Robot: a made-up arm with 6 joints.
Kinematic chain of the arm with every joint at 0, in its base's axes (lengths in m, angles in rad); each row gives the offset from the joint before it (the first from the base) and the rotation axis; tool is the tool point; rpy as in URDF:
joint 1: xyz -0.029 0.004 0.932 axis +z
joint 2: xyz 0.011 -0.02 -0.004 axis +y
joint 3: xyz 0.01 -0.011 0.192 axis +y
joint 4: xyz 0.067 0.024 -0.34 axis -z
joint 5: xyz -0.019 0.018 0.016 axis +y
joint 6: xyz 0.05 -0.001 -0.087 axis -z
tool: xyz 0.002 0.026 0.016 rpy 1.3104 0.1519 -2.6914
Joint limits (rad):
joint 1: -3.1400..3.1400
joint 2: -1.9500..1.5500
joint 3: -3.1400..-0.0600
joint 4: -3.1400..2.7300
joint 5: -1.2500..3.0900
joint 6: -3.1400..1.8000
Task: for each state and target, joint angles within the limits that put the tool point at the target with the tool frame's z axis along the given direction. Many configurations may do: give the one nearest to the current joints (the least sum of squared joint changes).
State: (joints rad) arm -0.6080 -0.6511 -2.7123 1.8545 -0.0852 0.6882
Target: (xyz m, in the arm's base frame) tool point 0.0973 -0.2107 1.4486 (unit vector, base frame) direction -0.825 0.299 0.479
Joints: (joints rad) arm -0.7574 -0.0346 -2.2823 1.8346 -0.0987 0.6243
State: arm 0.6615 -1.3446 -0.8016 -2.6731 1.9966 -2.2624
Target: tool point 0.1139 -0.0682 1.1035 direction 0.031 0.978 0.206
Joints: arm -0.0829 -1.2525 -0.1987 -2.5377 2.2612 -2.3284
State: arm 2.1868 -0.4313 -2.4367 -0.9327 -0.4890 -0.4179
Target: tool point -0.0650 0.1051 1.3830 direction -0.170 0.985 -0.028
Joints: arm 1.4429 -0.5175 -1.7324 -0.2951 -1.2500 -0.5818
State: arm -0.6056 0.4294 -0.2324 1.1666 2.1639 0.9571
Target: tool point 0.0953 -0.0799 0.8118 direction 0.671 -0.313 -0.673
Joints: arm -1.4261 -0.0884 -0.1285 1.1225 2.4101 1.5238
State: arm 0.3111 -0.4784 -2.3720 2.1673 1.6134 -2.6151
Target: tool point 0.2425 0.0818 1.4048 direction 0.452 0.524 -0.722
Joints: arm 0.0600 -0.0062 -2.0680 2.3491 1.5740 -2.7273
